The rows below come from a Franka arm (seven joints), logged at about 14 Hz.
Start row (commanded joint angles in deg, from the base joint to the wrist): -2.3, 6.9, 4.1, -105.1, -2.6, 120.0, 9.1
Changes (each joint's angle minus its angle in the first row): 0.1, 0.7, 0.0, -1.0, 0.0, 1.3, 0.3; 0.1, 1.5, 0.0, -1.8, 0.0, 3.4, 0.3; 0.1, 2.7, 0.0, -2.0, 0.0, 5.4, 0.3; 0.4, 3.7, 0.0, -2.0, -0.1, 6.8, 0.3; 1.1, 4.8, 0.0, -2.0, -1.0, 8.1, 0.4; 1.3, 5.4, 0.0, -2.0, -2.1, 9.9, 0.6; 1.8, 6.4, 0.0, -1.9, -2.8, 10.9, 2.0; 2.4, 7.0, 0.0, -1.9, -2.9, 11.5, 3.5
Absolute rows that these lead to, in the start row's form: -2.2, 7.6, 4.1, -106.1, -2.6, 121.3, 9.4; -2.2, 8.4, 4.1, -106.9, -2.6, 123.4, 9.4; -2.2, 9.6, 4.1, -107.1, -2.6, 125.4, 9.4; -1.9, 10.6, 4.1, -107.1, -2.7, 126.8, 9.4; -1.2, 11.7, 4.1, -107.1, -3.6, 128.1, 9.5; -1.0, 12.3, 4.1, -107.1, -4.7, 129.9, 9.7; -0.5, 13.3, 4.1, -107.0, -5.4, 130.9, 11.1; 0.1, 13.9, 4.1, -107.0, -5.5, 131.5, 12.6
